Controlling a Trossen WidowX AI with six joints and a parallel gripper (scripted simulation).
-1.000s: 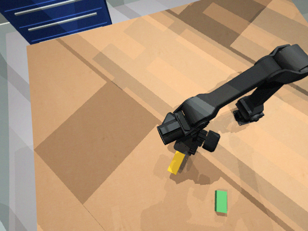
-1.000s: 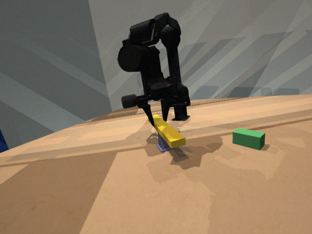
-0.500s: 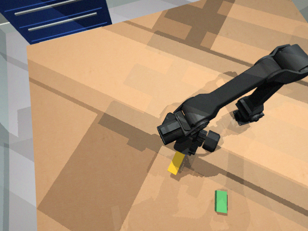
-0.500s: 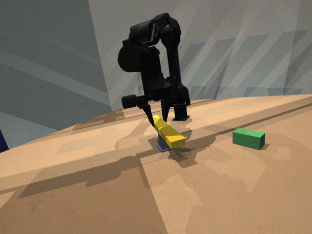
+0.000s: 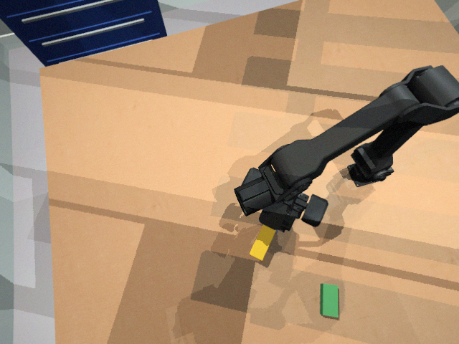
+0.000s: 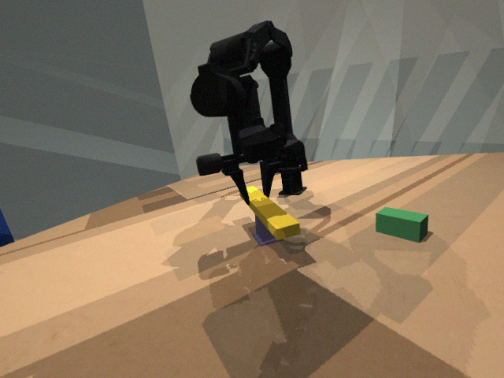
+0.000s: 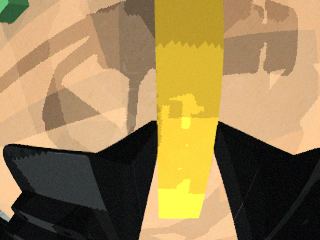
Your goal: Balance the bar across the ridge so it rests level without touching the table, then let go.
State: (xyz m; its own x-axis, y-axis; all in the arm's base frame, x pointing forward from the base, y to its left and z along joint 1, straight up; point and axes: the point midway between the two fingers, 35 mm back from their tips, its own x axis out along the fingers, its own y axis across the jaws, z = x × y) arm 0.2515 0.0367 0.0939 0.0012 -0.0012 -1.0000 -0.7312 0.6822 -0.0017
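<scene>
Right now my gripper tip is 2 cm to the right of the yellow bar and 2 cm short of it. The rest, counted from my gripper tip: green block: 23 cm to the left, 4 cm below, 4 cm behind.
</scene>
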